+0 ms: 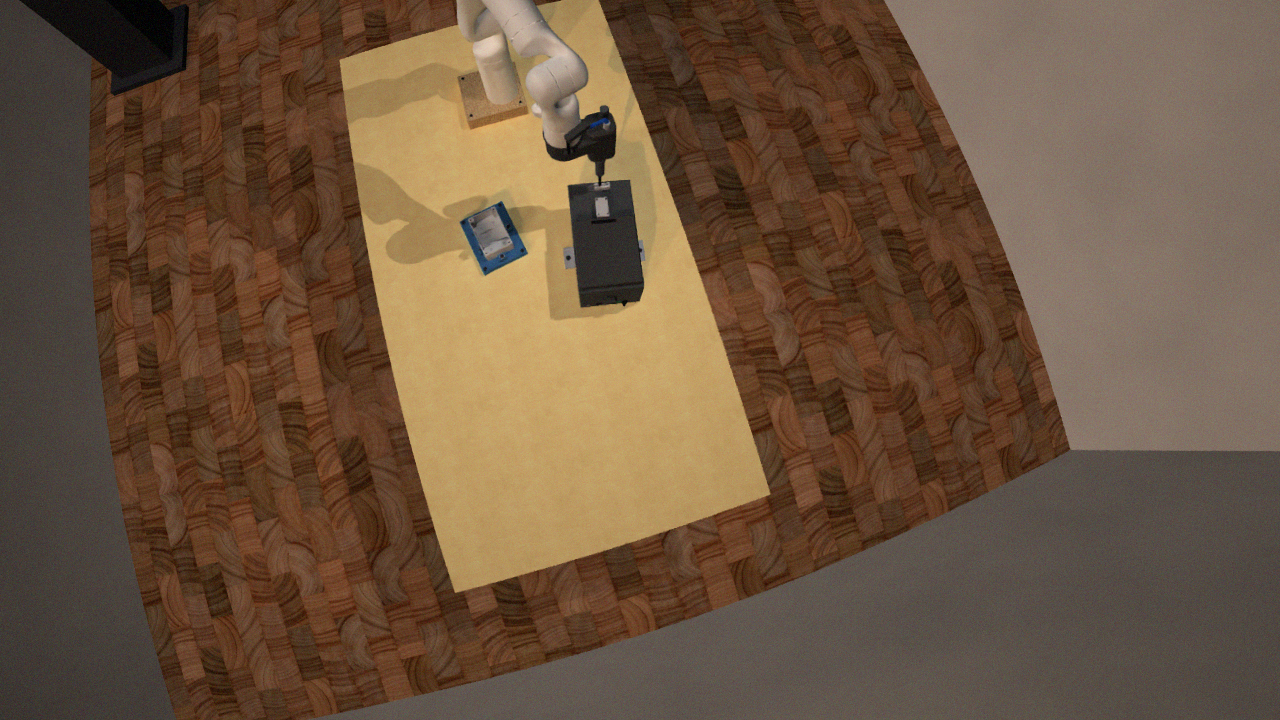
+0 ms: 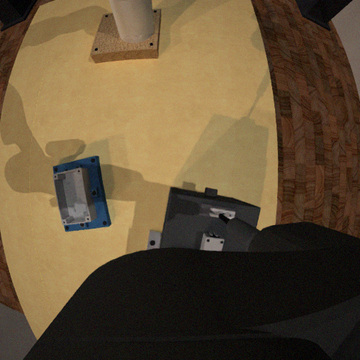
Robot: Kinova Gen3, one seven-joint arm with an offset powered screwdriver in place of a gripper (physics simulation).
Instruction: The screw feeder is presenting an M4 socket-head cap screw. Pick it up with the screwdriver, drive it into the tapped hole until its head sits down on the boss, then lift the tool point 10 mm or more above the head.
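The screwdriver (image 1: 599,182) (image 2: 221,216) points down at the front end of the black screw feeder (image 1: 608,259) (image 2: 186,227). Its dark bit tip is at the small light pick-up plate (image 2: 229,214), touching or just above it. I cannot tell whether a screw is on the bit; the screw is too small or hidden at the tip. An open grey housing (image 1: 491,234) (image 2: 75,195) with corner bosses sits on a blue plate (image 1: 476,247) (image 2: 96,175), to the left of the feeder. I cannot tell which boss has the tapped hole.
A white block (image 1: 601,206) (image 2: 212,243) stands on the feeder beside the pick-up plate. A metal tab (image 1: 569,257) (image 2: 154,240) sticks out at the feeder's side. The arm's wooden base block (image 1: 474,116) (image 2: 107,42) stands on the yellow mat (image 1: 572,429) (image 2: 190,100) at the back.
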